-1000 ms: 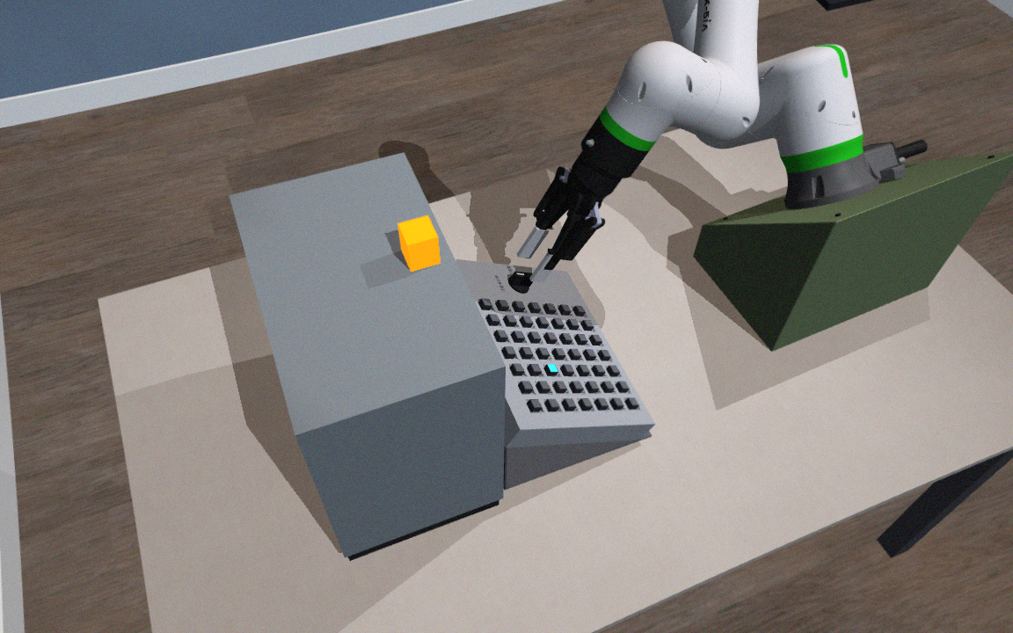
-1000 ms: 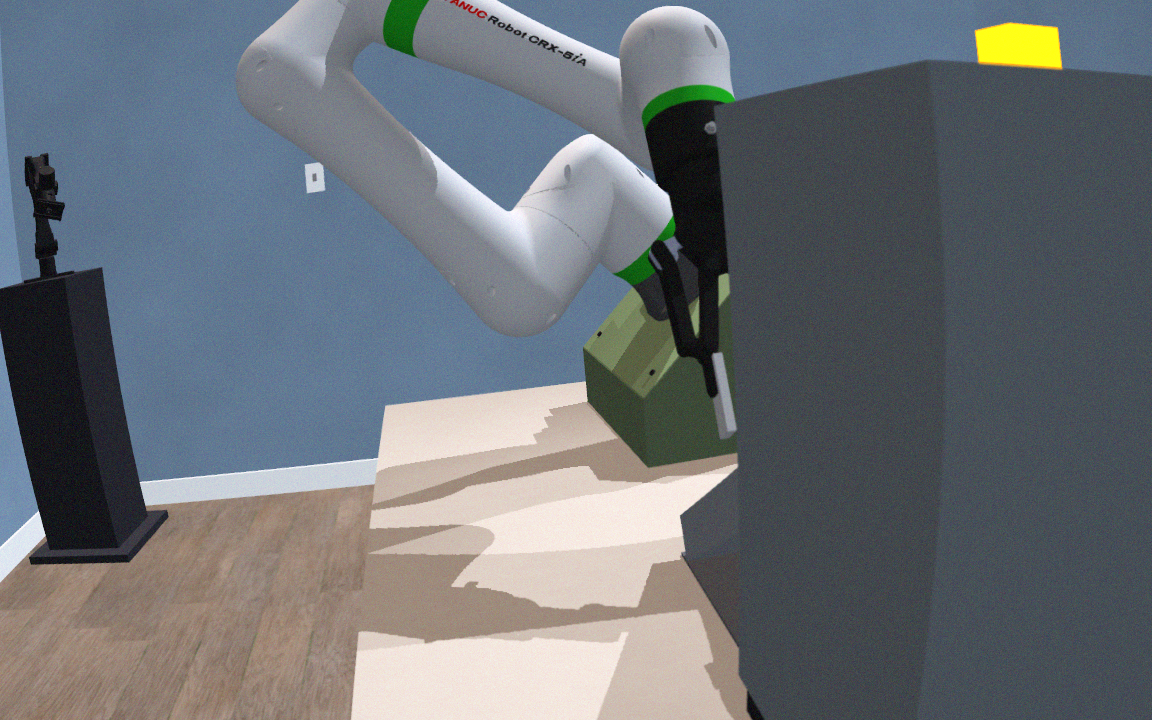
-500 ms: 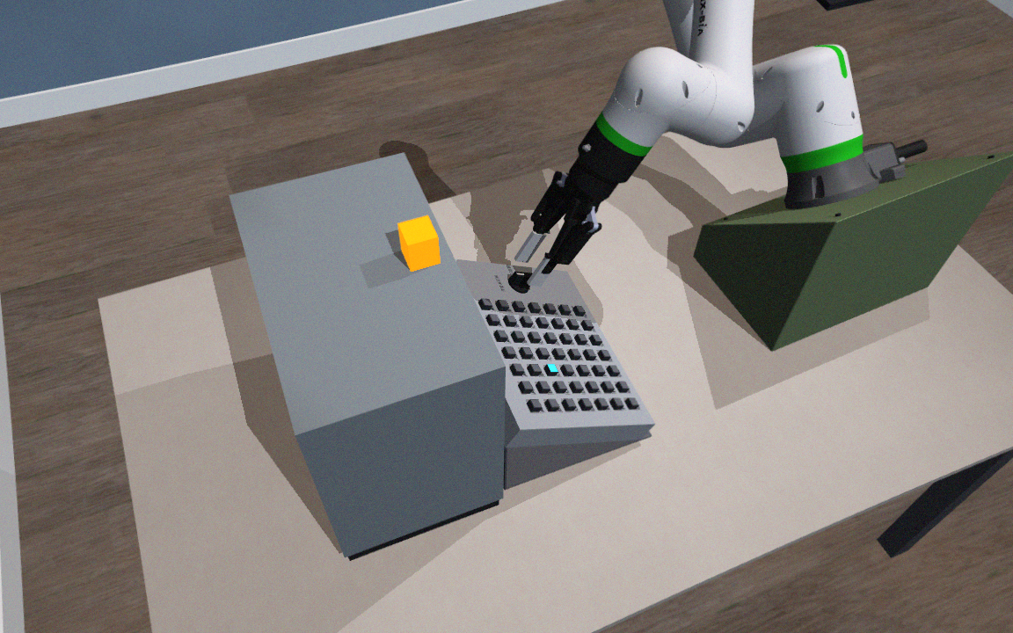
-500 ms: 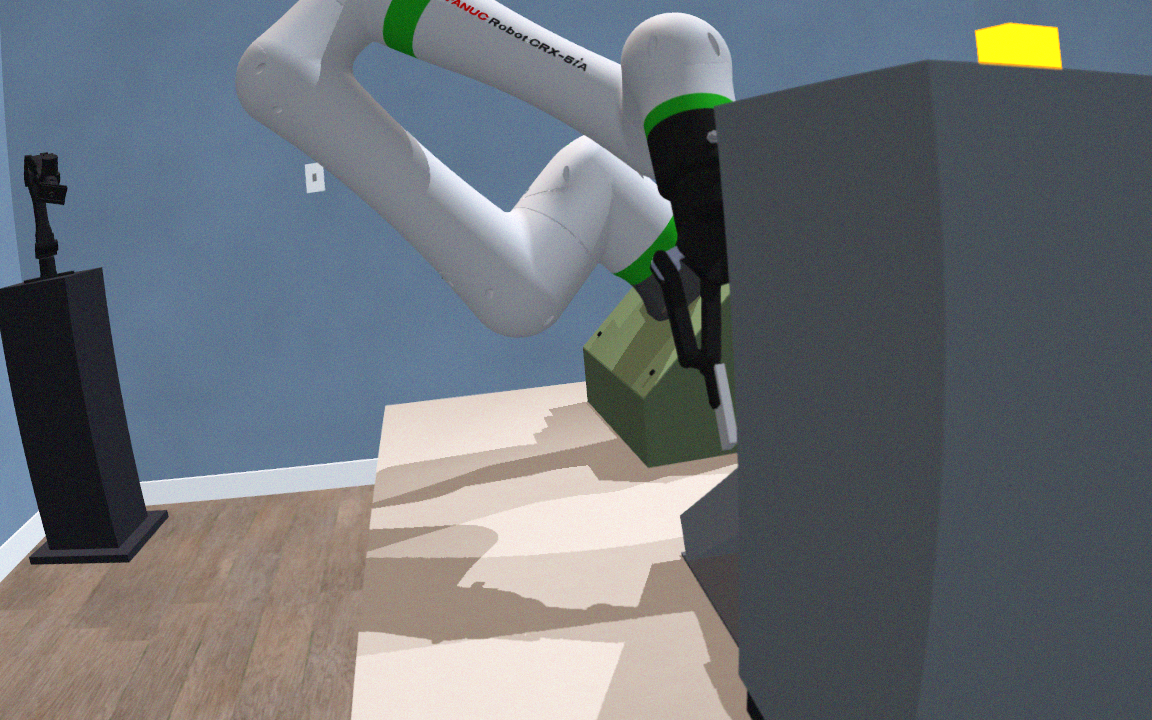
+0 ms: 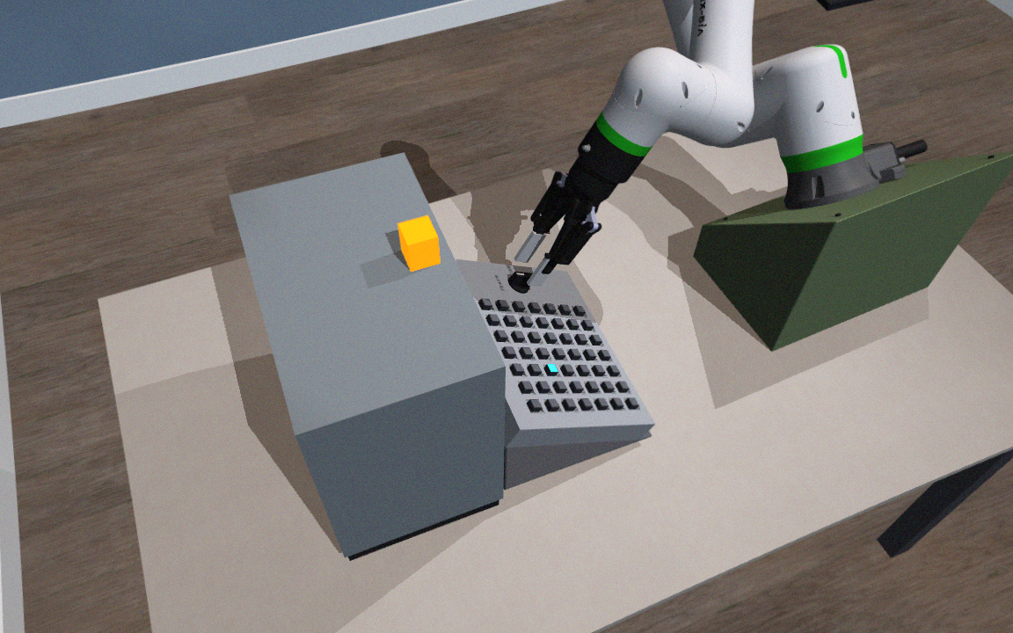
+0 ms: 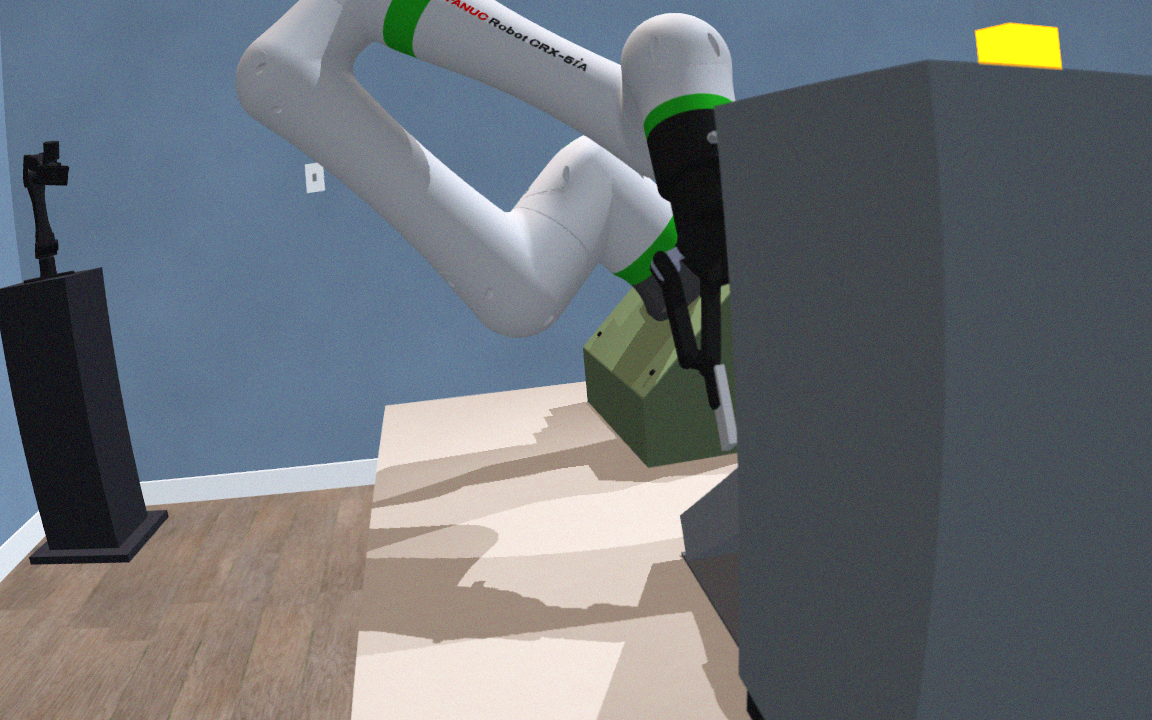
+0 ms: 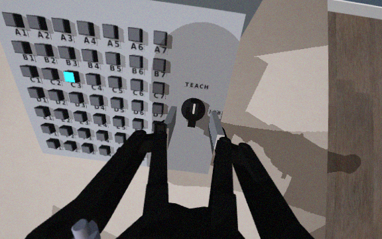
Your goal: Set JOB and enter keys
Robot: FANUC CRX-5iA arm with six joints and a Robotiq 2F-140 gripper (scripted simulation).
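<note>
Right now my hand is 40 mm above the selector knob and 30 mm short of it. Also, from my hand: C5 key 130 mm to the left, 50 mm ahead, 30 mm below.
</note>
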